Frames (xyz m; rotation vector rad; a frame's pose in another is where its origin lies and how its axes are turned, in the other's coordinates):
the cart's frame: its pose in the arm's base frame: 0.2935 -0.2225 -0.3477 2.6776 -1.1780 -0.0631
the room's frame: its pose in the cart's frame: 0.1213 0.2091 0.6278 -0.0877 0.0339 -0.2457
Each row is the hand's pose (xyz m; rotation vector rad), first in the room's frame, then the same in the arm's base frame.
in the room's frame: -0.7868 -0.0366 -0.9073 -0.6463 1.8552 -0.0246
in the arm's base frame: -0.3539 0.1379 -0.0701 1.2139 -0.0440 1.5161
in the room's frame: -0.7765 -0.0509 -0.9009 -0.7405 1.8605 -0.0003
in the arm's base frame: -0.3388 0.1419 -0.0804 1.1425 -0.0535 1.4690
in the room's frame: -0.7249 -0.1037 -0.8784 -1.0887 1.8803 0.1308
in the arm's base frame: -0.2713 0.1498 -0.1172 0.8560 -0.1112 1.3110
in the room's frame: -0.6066 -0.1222 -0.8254 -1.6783 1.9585 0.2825
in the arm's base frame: -0.1707 0.0858 -0.1714 0.3358 -0.0916 1.0950
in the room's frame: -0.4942 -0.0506 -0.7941 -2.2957 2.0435 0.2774
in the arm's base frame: -0.1189 -0.0407 -0.1775 -0.1798 0.0703 0.8882
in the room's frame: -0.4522 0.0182 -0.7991 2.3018 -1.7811 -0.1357
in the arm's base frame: -0.1190 -0.1170 -0.1510 -0.4487 0.2246 0.7540
